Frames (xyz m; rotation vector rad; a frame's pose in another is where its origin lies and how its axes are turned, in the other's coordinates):
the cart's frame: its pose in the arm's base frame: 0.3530 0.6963 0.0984 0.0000 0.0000 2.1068
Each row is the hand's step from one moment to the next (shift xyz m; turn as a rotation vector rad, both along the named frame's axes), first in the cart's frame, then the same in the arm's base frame.
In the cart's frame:
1: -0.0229 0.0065 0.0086 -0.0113 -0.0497 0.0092
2: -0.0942 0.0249 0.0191 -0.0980 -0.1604 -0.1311
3: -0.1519 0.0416 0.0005 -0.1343 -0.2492 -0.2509
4: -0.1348 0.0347 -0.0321 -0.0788 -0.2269 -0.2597
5: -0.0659 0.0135 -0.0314 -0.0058 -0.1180 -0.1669
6: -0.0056 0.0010 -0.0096 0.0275 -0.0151 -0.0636
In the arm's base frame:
1: 0.0061 -0.0230 0.0086 0.0485 0.0157 0.0092
2: 0.0267 -0.0937 0.0191 0.1880 -0.0023 -0.1311
3: 0.0418 -0.1518 0.0005 0.2828 0.0118 -0.2509
4: 0.0390 -0.1336 -0.0321 0.2353 0.0481 -0.2597
5: 0.0220 -0.0636 -0.0314 0.1044 0.0553 -0.1669
6: 0.0020 -0.0053 -0.0096 -0.0011 0.0314 -0.0636

